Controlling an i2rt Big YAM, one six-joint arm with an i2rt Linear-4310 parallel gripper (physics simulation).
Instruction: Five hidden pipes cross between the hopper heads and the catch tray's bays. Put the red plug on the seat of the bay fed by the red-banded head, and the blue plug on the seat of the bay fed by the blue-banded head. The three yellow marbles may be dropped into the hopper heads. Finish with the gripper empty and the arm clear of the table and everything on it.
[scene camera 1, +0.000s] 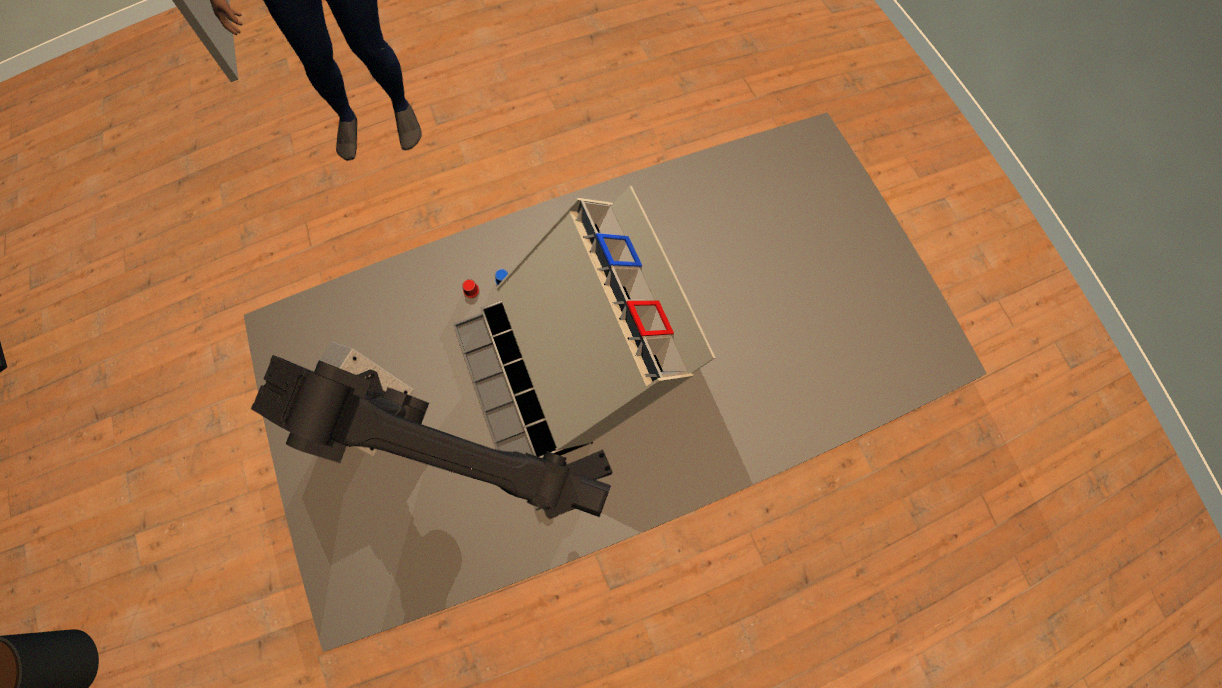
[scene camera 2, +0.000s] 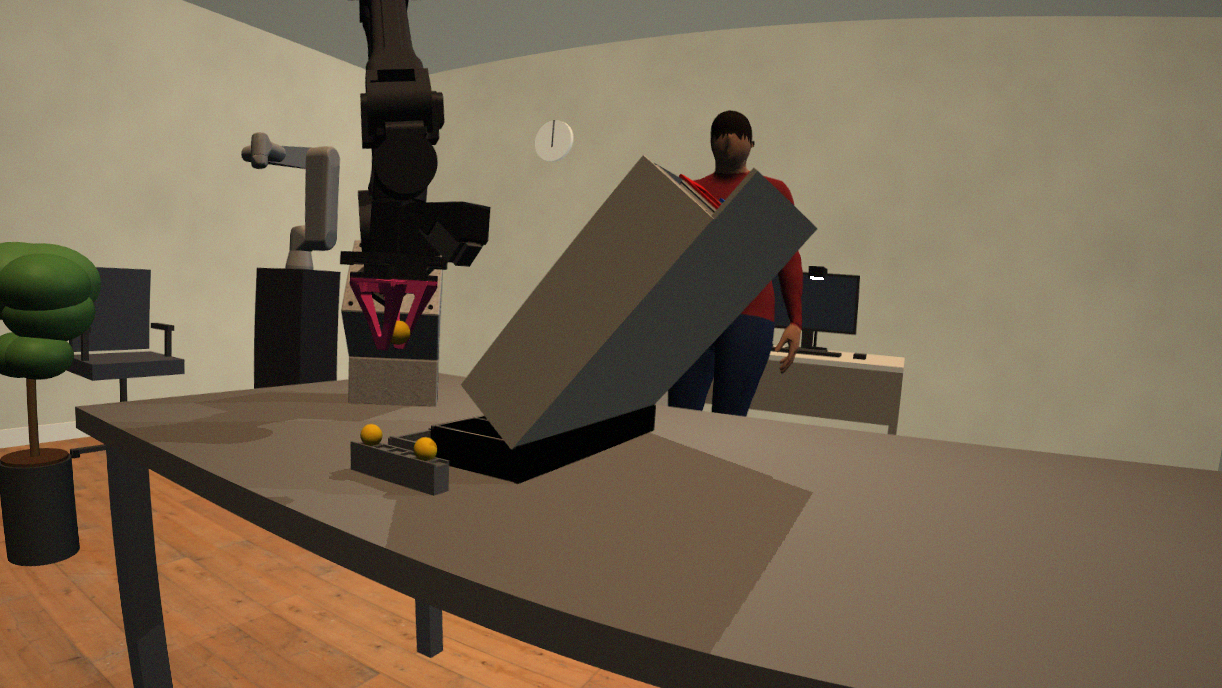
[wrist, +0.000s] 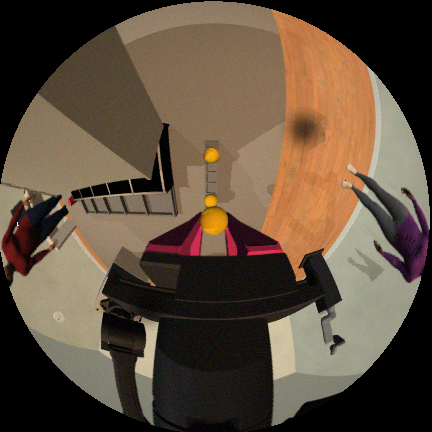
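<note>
My gripper is shut on a yellow marble and holds it high above the marble holder. Two other yellow marbles sit in the holder, one near each end: one marble and another marble. The red plug and blue plug stand on the table beyond the catch tray's far end. The catch tray lies at the low end of the sloped housing. The red-banded head and blue-banded head are at its raised end. The pipes are hidden.
The tilted housing rises high beside the gripper, its low end over the black bay row. The table extends past its raised end. A person stands behind the table.
</note>
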